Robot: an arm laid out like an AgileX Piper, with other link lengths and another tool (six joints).
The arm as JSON. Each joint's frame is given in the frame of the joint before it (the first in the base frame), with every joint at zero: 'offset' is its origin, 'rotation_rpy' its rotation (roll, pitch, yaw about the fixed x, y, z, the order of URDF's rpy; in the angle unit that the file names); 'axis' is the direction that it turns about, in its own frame. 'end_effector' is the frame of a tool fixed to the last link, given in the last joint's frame.
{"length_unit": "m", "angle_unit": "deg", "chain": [
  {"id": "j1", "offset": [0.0, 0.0, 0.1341], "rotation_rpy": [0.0, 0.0, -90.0], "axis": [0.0, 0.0, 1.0]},
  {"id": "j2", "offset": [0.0, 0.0, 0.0], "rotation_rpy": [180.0, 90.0, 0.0], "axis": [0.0, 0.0, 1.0]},
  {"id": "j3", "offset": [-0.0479, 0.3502, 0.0], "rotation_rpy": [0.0, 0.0, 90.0], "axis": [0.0, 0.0, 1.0]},
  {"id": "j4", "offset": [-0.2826, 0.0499, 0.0], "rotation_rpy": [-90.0, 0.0, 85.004], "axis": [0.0, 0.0, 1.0]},
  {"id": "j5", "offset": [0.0, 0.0, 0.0], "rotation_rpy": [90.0, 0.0, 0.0], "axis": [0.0, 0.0, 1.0]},
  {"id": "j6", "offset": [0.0, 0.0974, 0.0], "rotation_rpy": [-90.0, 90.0, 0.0], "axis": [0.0, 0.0, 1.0]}
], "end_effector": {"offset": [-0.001, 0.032, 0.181], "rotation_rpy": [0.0, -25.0, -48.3]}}
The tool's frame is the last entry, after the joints.
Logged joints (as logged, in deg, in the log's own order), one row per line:
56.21, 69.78, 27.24, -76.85, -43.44, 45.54
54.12, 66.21, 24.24, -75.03, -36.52, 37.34
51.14, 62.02, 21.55, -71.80, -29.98, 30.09
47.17, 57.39, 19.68, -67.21, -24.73, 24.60
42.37, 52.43, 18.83, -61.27, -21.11, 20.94
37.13, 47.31, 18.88, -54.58, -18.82, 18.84
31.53, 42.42, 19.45, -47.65, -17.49, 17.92
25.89, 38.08, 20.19, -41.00, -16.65, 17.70
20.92, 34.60, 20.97, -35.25, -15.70, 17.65
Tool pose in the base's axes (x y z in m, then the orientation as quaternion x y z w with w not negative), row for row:
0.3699, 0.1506, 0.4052, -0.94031, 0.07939, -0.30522, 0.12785
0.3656, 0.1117, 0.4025, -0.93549, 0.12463, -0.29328, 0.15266
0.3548, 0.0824, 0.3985, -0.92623, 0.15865, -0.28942, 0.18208
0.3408, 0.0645, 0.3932, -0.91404, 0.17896, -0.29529, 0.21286
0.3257, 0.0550, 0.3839, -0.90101, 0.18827, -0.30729, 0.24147
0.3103, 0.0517, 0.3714, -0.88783, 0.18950, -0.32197, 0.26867
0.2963, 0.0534, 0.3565, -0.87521, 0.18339, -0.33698, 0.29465
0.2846, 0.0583, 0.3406, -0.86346, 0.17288, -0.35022, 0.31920
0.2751, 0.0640, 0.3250, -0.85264, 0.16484, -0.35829, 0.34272
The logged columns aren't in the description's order. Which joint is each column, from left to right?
Columns, left to right: j5, j2, j6, j3, j4, j1.
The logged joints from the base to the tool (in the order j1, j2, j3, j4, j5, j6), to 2 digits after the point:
45.54, 69.78, -76.85, -43.44, 56.21, 27.24
37.34, 66.21, -75.03, -36.52, 54.12, 24.24
30.09, 62.02, -71.80, -29.98, 51.14, 21.55
24.60, 57.39, -67.21, -24.73, 47.17, 19.68
20.94, 52.43, -61.27, -21.11, 42.37, 18.83
18.84, 47.31, -54.58, -18.82, 37.13, 18.88
17.92, 42.42, -47.65, -17.49, 31.53, 19.45
17.70, 38.08, -41.00, -16.65, 25.89, 20.19
17.65, 34.60, -35.25, -15.70, 20.92, 20.97

